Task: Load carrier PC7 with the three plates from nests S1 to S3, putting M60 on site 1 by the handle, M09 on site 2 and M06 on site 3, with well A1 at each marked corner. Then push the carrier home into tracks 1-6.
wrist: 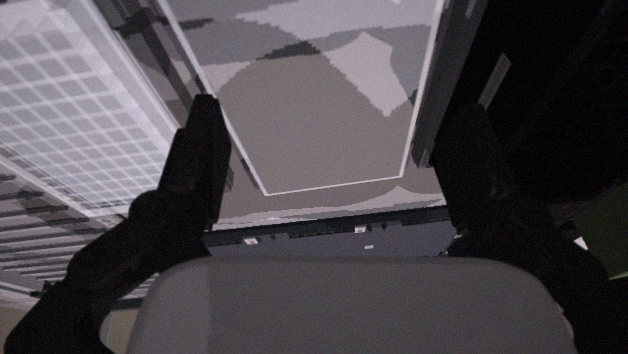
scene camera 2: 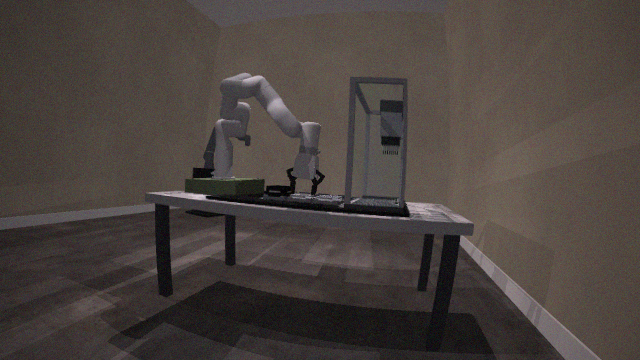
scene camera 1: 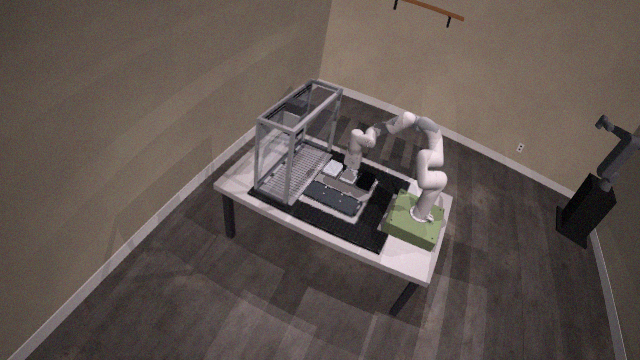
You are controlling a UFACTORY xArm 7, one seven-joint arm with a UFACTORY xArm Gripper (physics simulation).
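Places are measured from the arm's base along level axes (x down, y left, z ahead), in centimetres.
Pixels of known places: gripper, fingertip midpoint: (wrist: 337, 123) (scene camera 2: 302, 192) (scene camera 1: 351, 173); arm's base at its link origin: (scene camera 2: 223, 178) (scene camera 1: 419, 214).
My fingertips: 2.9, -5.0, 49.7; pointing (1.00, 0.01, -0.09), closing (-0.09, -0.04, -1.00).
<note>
For each thing: its top centre in the pictures, then the offset to it from my fingertips, as dx, dy, dz.
- pale flat-topped middle plate at its top centre: (wrist: 323, 114) (scene camera 2: 303, 194) (scene camera 1: 350, 174) +0.7, +0.2, +0.5
- white gridded plate at its top centre: (wrist: 77, 150) (scene camera 2: 329, 196) (scene camera 1: 333, 167) +0.7, +2.1, +11.4
- black plate at its top centre: (wrist: 603, 137) (scene camera 2: 280, 186) (scene camera 1: 367, 177) -2.0, -1.3, -10.0
- dark blue-grey carrier at its top centre: (wrist: 328, 269) (scene camera 2: 320, 191) (scene camera 1: 333, 195) +0.3, +23.1, -2.4
My gripper (scene camera 1: 351, 170) (scene camera 2: 303, 192) (wrist: 337, 123) is open and low, its black fingers on either side of the pale flat-topped middle plate (scene camera 1: 348, 176) (wrist: 315, 120). Whether they touch it is unclear. A white gridded plate (scene camera 1: 333, 167) (wrist: 75, 110) lies beyond the left finger in the wrist view. A black plate (scene camera 1: 367, 180) (scene camera 2: 278, 190) (wrist: 560, 130) lies beyond the right finger, dark and partly hidden. The dark blue-grey carrier (scene camera 1: 332, 196) (wrist: 320, 243) lies in front of the plate row, with small white labels. The plate names are not readable. The gripper body hides much of the carrier in the wrist view.
The slotted track deck (scene camera 1: 302, 170) (wrist: 35, 247) is inside a tall framed enclosure (scene camera 1: 257, 155) (scene camera 2: 351, 140). A pipetting head (scene camera 2: 391, 122) hangs inside it. The arm stands on a green block (scene camera 1: 407, 227) (scene camera 2: 220, 186) at the other end of the table (scene camera 1: 402, 267) (scene camera 2: 310, 218).
</note>
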